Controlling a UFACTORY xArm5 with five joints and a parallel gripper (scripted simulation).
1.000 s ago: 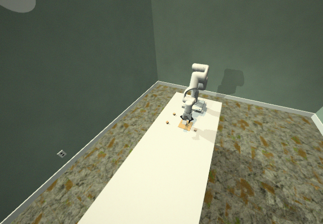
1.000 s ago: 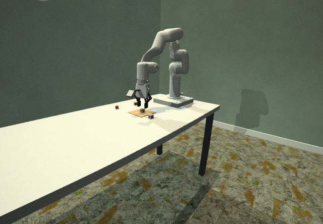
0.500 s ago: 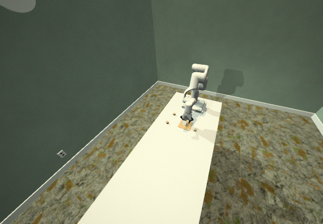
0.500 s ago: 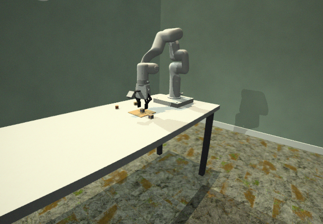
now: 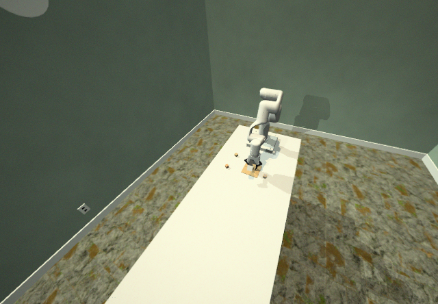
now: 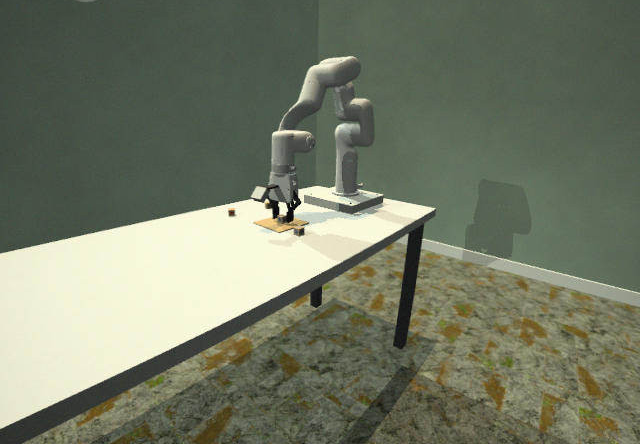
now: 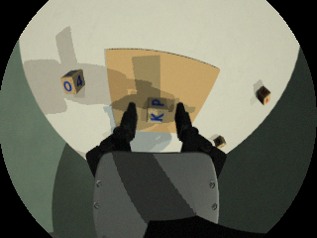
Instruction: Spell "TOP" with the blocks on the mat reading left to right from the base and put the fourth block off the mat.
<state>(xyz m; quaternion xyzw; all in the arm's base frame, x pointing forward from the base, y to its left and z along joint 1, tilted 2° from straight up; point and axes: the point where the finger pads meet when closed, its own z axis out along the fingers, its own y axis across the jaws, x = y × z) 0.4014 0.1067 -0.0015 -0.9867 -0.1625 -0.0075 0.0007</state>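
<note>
The tan mat is 1 cm ahead of my hand and 3 cm below it.
</note>
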